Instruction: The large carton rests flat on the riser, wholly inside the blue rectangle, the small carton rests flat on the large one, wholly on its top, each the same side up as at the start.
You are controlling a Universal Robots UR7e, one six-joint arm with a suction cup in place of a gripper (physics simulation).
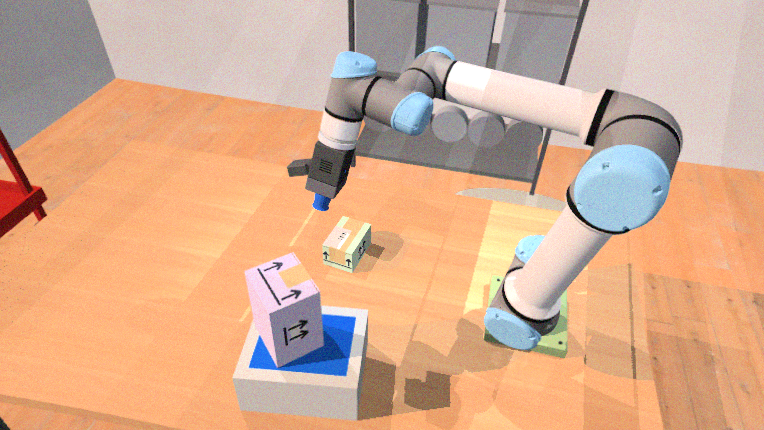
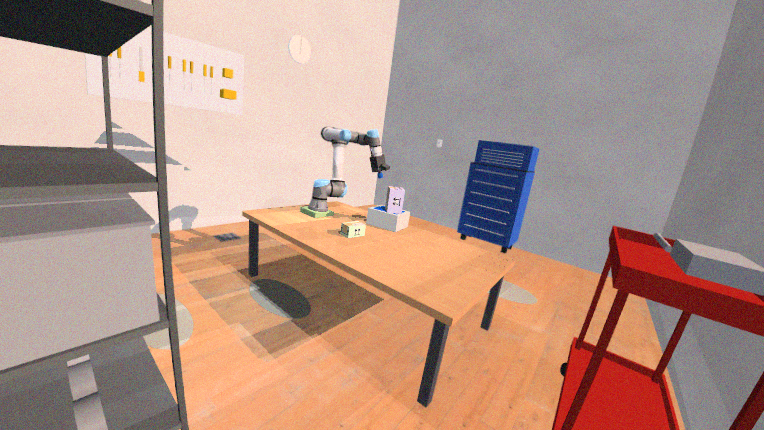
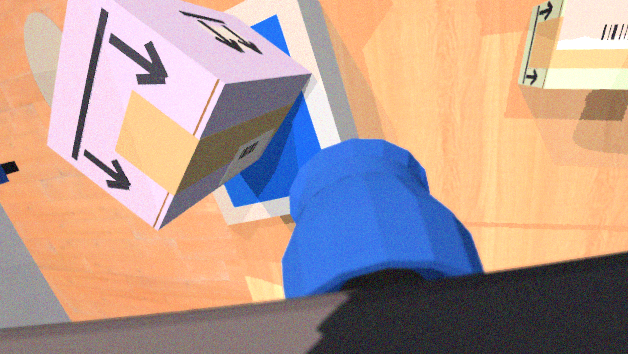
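Note:
The large lilac carton (image 1: 294,325) (image 2: 395,199) (image 3: 165,100) stands on end on the white riser (image 1: 299,395) (image 2: 387,220) (image 3: 328,120), over the blue rectangle (image 1: 342,341) (image 3: 304,132). Its printed arrows point sideways, and a taped, labelled face is turned to the side. Its far bottom edges are hidden. The small pale green carton (image 1: 346,245) (image 2: 353,229) (image 3: 590,59) rests on the table apart from the riser, arrows up. My gripper, a blue suction cup (image 1: 320,207) (image 2: 380,175) (image 3: 357,150), is open and holds nothing. It hangs in the air, higher than the large carton and clear of both cartons.
The wooden table (image 1: 160,213) (image 2: 406,256) carries the arm's green base plate (image 1: 553,347) (image 2: 316,213). A grey shelf rack (image 1: 560,80) (image 2: 163,160) stands beyond one side. A red trolley (image 1: 37,197) (image 2: 620,272) and a blue tool cabinet (image 2: 494,202) stand off the table.

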